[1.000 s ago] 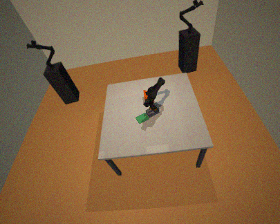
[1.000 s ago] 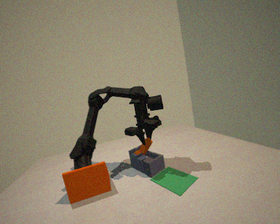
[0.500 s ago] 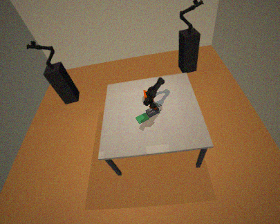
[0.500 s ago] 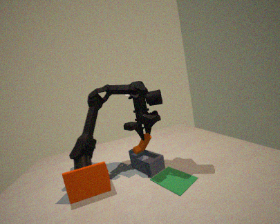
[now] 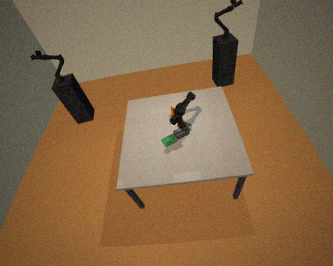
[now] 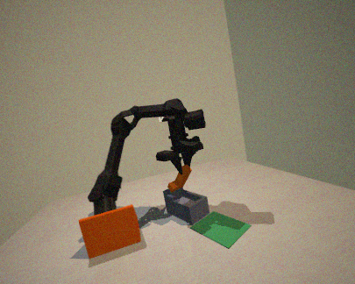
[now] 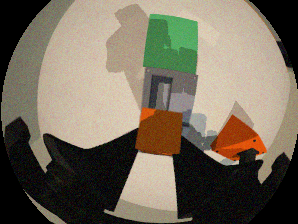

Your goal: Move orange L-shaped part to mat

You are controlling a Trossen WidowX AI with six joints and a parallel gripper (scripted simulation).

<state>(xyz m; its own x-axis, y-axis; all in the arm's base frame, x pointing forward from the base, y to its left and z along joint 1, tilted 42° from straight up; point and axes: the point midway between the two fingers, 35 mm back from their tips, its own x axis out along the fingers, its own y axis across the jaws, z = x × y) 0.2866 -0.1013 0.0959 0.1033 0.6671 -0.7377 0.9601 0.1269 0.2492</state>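
My gripper tip is now 3 cm short of the green mat, 14 cm to the left of it and 17 cm above it. The rest, counted from my gripper tip: orange L-shaped part (2 cm behind, 3 cm to the left, 3 cm below).
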